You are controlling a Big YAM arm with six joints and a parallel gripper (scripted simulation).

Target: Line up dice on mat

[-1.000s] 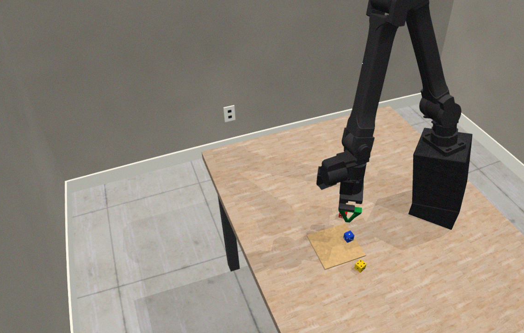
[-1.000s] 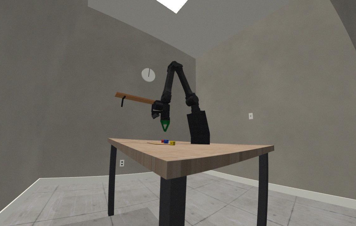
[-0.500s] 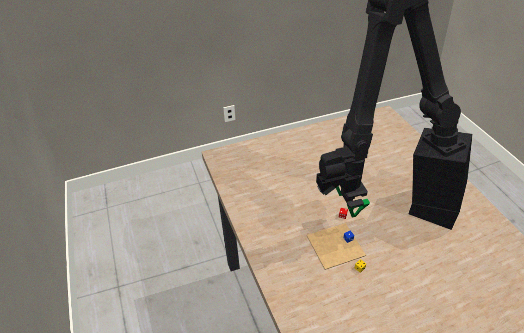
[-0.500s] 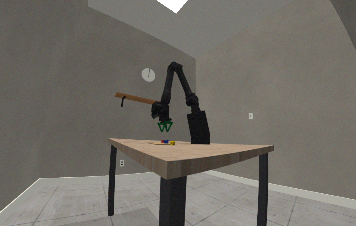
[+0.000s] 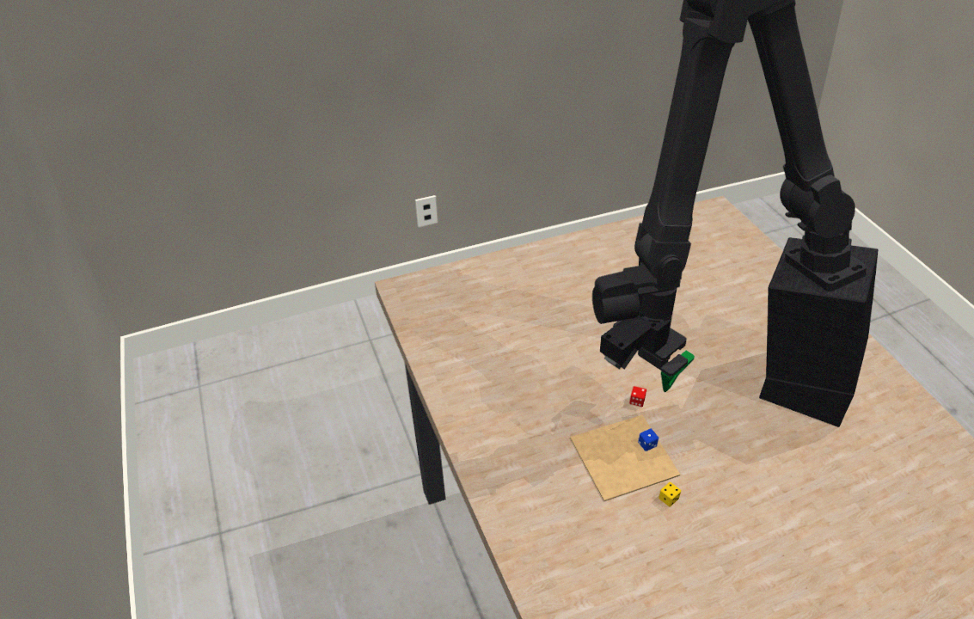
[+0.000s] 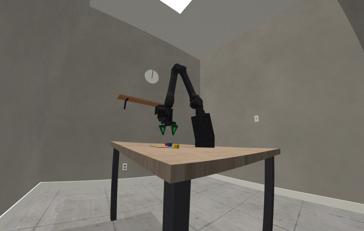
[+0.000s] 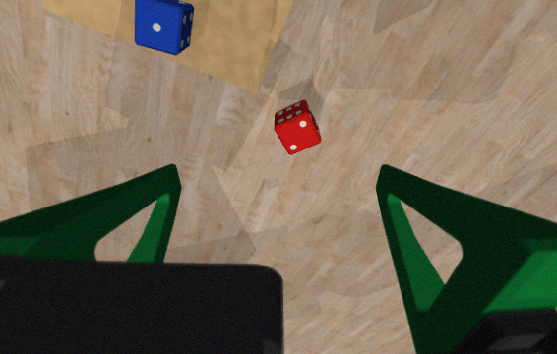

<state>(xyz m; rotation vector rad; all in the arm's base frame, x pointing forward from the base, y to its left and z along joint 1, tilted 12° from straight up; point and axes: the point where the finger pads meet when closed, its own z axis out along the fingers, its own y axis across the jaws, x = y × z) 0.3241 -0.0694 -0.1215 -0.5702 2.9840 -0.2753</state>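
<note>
The red die is 1 cm behind my hand, 2 cm to the right of it and 8 cm below it. Round my hand: blue die: 3 cm ahead, 8 cm to the left, 8 cm below; tan mat: 8 cm ahead, 9 cm to the left, 9 cm below; yellow die: 5 cm ahead, 19 cm to the left, 8 cm below.
</note>
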